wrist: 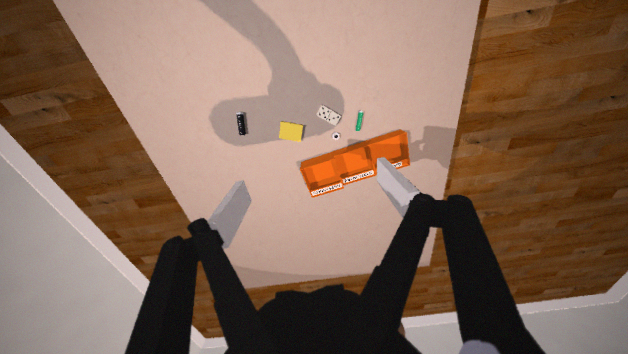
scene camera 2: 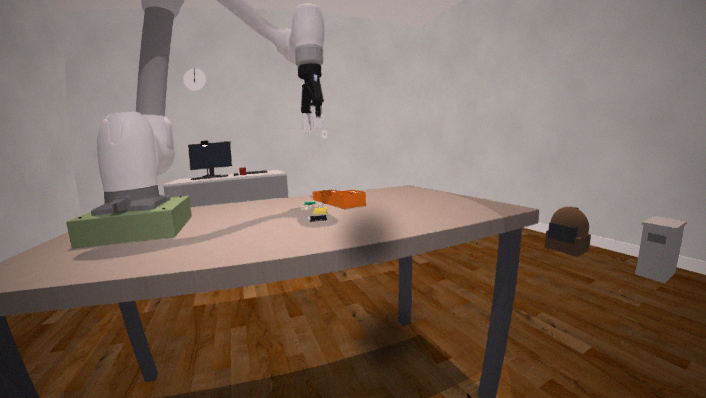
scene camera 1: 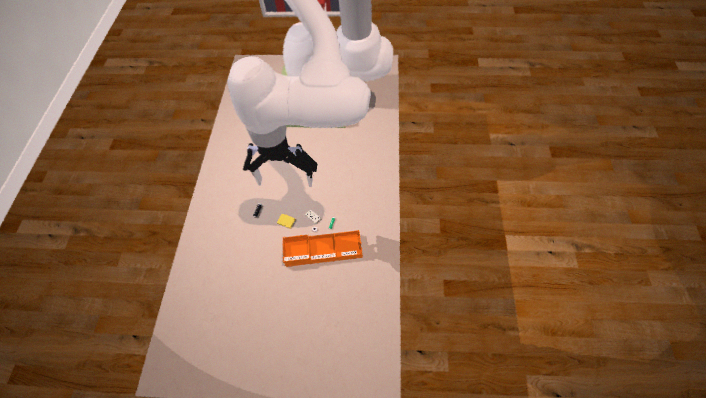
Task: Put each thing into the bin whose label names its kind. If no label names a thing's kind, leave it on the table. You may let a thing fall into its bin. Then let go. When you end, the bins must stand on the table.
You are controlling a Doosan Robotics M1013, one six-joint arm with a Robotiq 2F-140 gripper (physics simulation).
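Pixels of known places: gripper, fingertip midpoint: (wrist: 310, 180) (scene camera 2: 312, 130) (scene camera 1: 285, 182); arm's base, link origin: (scene camera 2: 134, 206).
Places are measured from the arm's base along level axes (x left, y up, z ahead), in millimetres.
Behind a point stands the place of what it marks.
My gripper (scene camera 1: 285, 185) @(x 39, y 185, z 564 mm) (scene camera 2: 313, 128) @(x 39, y 185, z 564 mm) (wrist: 310, 180) @(x 39, y 185, z 564 mm) is open and empty, high above the table. A black cylinder (scene camera 1: 257, 210) @(x -114, y -59, z 538 mm) (scene camera 2: 318, 218) @(x -123, y -65, z 534 mm) (wrist: 241, 123) @(x -112, y -59, z 532 mm) lies furthest left in the wrist view. A yellow square pad (scene camera 1: 286, 220) @(x -5, y -62, z 566 mm) (scene camera 2: 320, 211) @(x -30, y -65, z 561 mm) (wrist: 291, 131) @(x -5, y -62, z 564 mm), a white domino (scene camera 1: 313, 216) @(x 85, y -65, z 542 mm) (wrist: 328, 115) @(x 82, y -65, z 540 mm) with black dots and a green stick (scene camera 1: 332, 223) @(x 155, y -63, z 564 mm) (scene camera 2: 309, 203) @(x 147, y -68, z 559 mm) (wrist: 359, 121) @(x 151, y -63, z 561 mm) lie to its right. A small pale ring (wrist: 333, 136) @(x 90, y -65, z 589 mm) lies between domino and bins. Three joined orange bins (scene camera 1: 322, 260) @(x 140, y -56, z 703 mm) (scene camera 2: 350, 200) @(x 9, y -48, z 670 mm) (wrist: 305, 177) @(x 12, y -43, z 677 mm) stand upright, empty, with blurred white labels. A fingertip partly covers the right label in the wrist view.
The pale table (scene camera 1: 280, 320) @(x 37, y -72, z 900 mm) (scene camera 2: 240, 240) @(x -223, y -72, z 328 mm) (wrist: 280, 225) @(x -92, y -72, z 848 mm) carries the bins and loose things. The arm's green base block (scene camera 2: 130, 225) @(x -132, y -29, z 39 mm) stands on it. A side desk with a monitor (scene camera 2: 210, 155) stands behind, and a white cabinet (scene camera 2: 660, 250) stands on the floor at the right.
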